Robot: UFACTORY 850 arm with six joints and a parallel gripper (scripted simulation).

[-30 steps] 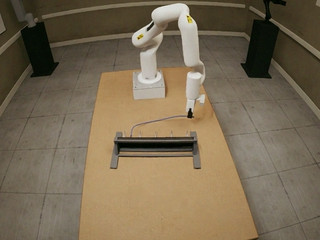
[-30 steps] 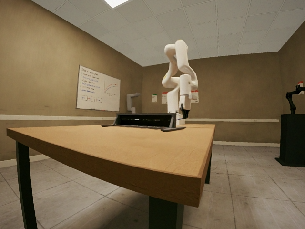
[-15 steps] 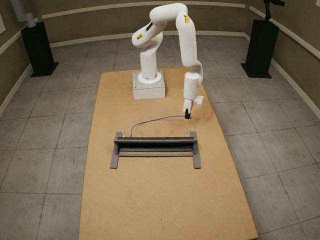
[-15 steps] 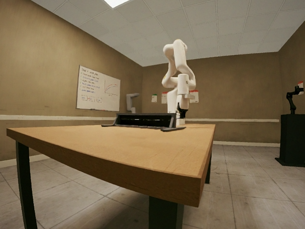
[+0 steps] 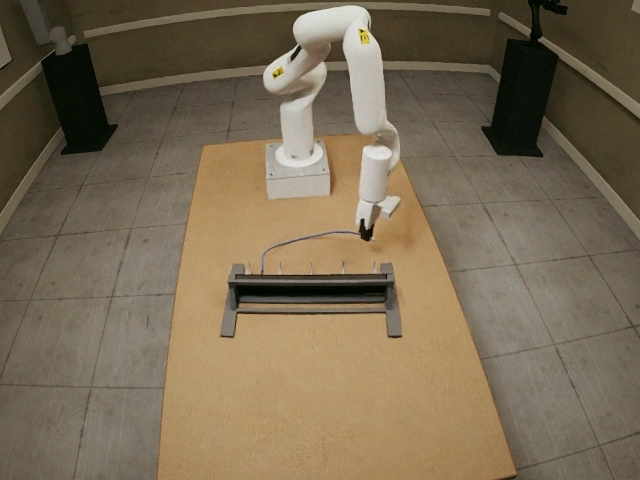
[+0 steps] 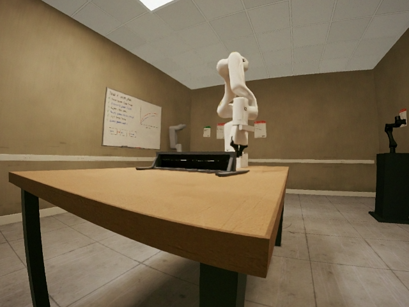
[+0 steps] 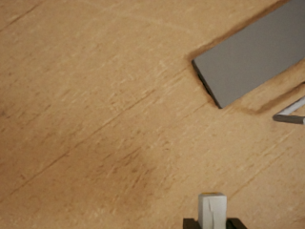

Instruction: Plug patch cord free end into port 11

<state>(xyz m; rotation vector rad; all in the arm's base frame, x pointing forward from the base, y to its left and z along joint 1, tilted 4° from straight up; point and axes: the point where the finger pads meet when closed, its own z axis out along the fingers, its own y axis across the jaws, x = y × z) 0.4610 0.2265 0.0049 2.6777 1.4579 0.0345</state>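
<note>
The white plug is 10 mm to the left of my hand, 10 mm below it and 10 mm ahead of it.
</note>
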